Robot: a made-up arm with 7 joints.
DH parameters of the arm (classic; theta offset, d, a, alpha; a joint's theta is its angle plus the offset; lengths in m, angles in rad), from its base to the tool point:
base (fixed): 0 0 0 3.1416
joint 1: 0 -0.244 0 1.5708
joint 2: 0 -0.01 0 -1.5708
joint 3: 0 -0.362 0 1.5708
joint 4: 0 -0.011 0 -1.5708
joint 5: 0 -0.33 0 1.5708
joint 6: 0 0 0 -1.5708
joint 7: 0 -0.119 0 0
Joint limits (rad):
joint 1: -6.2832..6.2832
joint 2: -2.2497..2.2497
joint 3: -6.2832..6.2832
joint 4: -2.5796..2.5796
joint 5: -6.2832..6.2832
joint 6: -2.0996..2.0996
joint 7: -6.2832..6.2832
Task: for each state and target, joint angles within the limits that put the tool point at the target. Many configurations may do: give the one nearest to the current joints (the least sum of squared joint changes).
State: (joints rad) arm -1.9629 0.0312 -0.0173 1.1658 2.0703 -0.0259 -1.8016
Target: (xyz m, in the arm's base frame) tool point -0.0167 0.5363 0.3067
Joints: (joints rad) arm -1.7413 0.4866 0.1345 1.6931 2.0786 -0.0585 -1.8016
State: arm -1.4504 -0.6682 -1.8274 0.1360 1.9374 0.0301 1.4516
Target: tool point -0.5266 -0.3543 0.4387
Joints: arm -1.2360 -0.9305 -1.9192 1.1870 1.9726 -0.1453 1.4516
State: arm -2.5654 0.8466 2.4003 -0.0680 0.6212 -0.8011 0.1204
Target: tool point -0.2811 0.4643 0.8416
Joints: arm -2.1683 0.7465 2.3949 0.1019 0.6279 -0.2813 0.1204
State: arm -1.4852 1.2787 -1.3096 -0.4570 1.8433 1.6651 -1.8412
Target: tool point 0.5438 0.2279 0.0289
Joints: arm -0.8820 1.7959 -1.4597 -0.7879 1.9213 1.6846 -1.8412
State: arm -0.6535 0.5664 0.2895 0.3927 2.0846 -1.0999 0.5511
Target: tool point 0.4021 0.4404 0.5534
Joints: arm -0.8030 0.6550 0.2138 0.6692 2.1275 -1.2969 0.5511
